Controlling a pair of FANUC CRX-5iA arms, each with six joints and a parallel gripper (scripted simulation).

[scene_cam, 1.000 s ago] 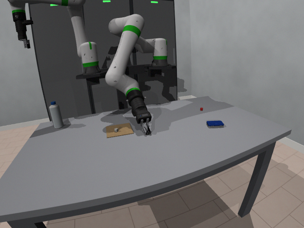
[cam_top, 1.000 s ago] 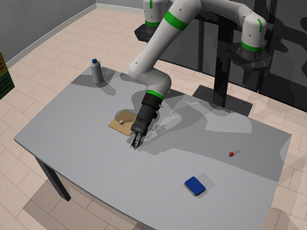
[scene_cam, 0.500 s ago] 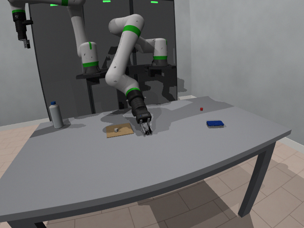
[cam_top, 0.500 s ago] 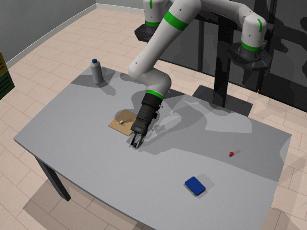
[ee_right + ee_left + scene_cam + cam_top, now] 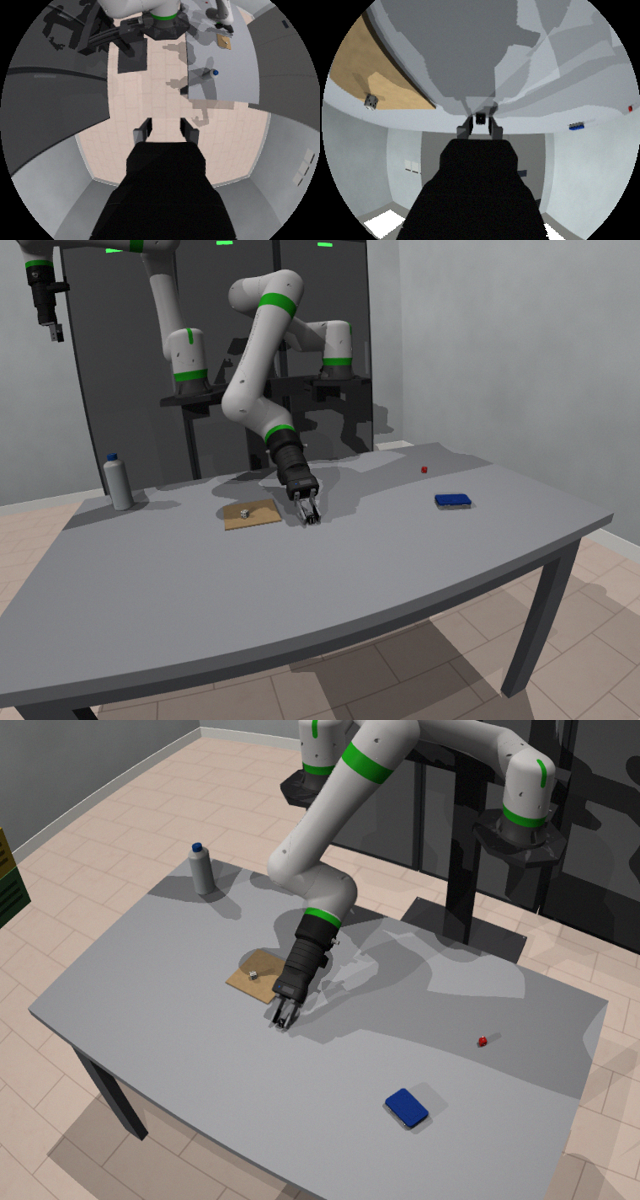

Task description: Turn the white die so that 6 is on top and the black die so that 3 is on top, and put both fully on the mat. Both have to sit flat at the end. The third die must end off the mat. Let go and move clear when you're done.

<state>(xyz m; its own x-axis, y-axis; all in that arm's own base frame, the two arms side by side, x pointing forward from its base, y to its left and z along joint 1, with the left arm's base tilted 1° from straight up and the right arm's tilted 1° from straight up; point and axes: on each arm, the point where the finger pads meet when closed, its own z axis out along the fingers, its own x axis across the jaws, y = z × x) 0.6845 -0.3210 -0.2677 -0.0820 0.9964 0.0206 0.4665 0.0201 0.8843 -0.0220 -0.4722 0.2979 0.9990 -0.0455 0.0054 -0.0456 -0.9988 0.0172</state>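
The black die is 1 cm ahead of my left hand and 1 cm below it. Also, from my left hand: white die (9 cm behind, 14 cm to the right, 1 cm below); tan mat (11 cm behind, 13 cm to the right, 2 cm below); blue-topped box (10 cm ahead, 37 cm to the left, 1 cm below).
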